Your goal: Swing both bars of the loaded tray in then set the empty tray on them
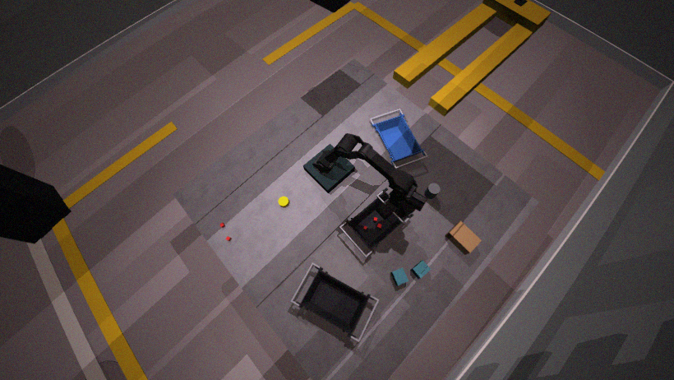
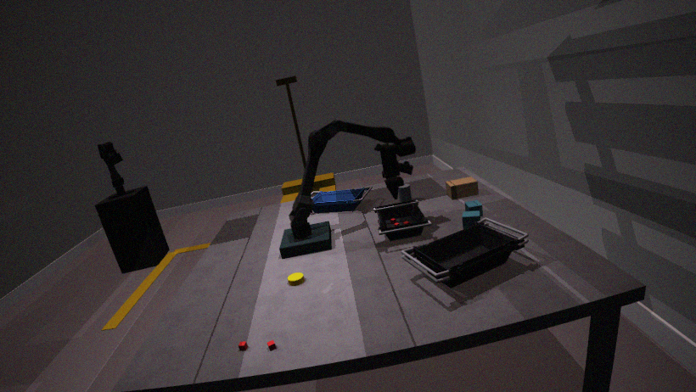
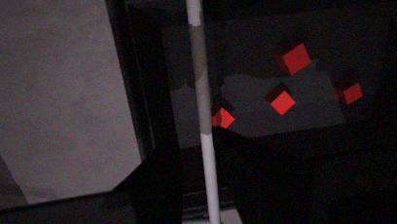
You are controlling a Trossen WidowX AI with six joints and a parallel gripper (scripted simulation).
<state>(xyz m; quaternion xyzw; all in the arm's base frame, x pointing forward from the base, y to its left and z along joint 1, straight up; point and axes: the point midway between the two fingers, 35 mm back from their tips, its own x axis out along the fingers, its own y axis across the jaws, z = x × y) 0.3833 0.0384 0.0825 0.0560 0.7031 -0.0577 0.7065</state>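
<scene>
Right now my gripper tip is 40 mm past the red block, 140 mm to the left of it and 80 mm above it. The rest, counted from my gripper tip: blue tray (200 mm behind, 330 mm to the left, 50 mm below); grey cylinder (100 mm ahead, 200 mm to the left, 60 mm below); box (330 mm ahead, 100 mm to the left, 60 mm below).
</scene>
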